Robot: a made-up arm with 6 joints. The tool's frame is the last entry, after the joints.
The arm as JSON. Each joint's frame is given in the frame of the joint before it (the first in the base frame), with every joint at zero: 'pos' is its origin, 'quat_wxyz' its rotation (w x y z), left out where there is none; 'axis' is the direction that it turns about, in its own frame. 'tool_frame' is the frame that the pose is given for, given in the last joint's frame.
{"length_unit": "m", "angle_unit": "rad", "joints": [
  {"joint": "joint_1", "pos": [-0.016, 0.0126, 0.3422], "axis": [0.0, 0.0, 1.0]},
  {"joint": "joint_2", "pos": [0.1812, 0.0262, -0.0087], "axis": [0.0, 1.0, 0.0]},
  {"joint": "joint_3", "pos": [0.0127, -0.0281, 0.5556], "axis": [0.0, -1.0, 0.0]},
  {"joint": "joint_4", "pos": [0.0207, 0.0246, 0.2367], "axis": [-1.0, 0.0, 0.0]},
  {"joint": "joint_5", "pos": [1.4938, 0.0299, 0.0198], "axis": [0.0, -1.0, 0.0]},
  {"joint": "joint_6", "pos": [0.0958, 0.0, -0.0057], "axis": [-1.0, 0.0, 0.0]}
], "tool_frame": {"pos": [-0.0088, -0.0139, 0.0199], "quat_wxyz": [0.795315, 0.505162, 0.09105, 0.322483]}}
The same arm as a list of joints. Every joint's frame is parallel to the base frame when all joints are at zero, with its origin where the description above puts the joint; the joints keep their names.
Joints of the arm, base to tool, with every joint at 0 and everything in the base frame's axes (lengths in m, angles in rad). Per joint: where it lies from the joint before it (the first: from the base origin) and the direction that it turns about. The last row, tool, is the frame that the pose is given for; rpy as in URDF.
joint_1: origin -0.0160 0.0126 0.3422 axis +z
joint_2: origin 0.1812 0.0262 -0.0087 axis +y
joint_3: origin 0.0127 -0.0281 0.5556 axis -y
joint_4: origin 0.0207 0.0246 0.2367 axis -x
joint_5: origin 1.4938 0.0299 0.0198 axis -y
joint_6: origin 0.0958 0.0000 -0.0057 axis -x
tool: origin -0.0088 -0.0139 0.0199 rpy 1.0690 -0.1820 0.6625

